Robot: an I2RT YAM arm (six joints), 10 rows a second.
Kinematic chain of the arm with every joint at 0, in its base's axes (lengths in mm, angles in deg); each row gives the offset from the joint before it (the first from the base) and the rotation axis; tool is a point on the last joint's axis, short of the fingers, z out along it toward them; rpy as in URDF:
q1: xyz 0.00 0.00 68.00 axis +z
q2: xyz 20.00 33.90 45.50 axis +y
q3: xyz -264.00 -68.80 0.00 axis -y
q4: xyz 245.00 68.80 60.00 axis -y
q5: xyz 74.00 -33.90 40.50 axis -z
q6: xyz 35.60 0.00 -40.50 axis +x
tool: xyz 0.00 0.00 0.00 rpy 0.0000 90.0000 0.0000
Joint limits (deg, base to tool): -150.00..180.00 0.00..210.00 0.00..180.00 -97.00..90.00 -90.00..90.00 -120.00..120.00
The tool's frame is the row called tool.
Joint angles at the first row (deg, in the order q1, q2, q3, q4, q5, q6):
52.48 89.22 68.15 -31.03 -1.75 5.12
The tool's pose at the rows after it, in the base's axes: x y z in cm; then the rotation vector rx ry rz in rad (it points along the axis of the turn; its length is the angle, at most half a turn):
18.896 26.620 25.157 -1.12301 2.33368 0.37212
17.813 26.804 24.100 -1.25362 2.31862 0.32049
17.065 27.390 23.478 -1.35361 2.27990 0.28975
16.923 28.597 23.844 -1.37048 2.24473 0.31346
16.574 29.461 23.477 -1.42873 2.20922 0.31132
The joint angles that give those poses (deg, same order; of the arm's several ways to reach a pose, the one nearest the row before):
54.70 88.95 67.17 -34.07 0.63 3.11
56.52 89.28 65.80 -35.47 1.12 -0.59
58.26 90.11 65.47 -35.54 1.67 -3.58
59.55 91.58 67.48 -34.65 1.53 -3.69
60.79 92.99 68.12 -33.95 1.47 -5.40

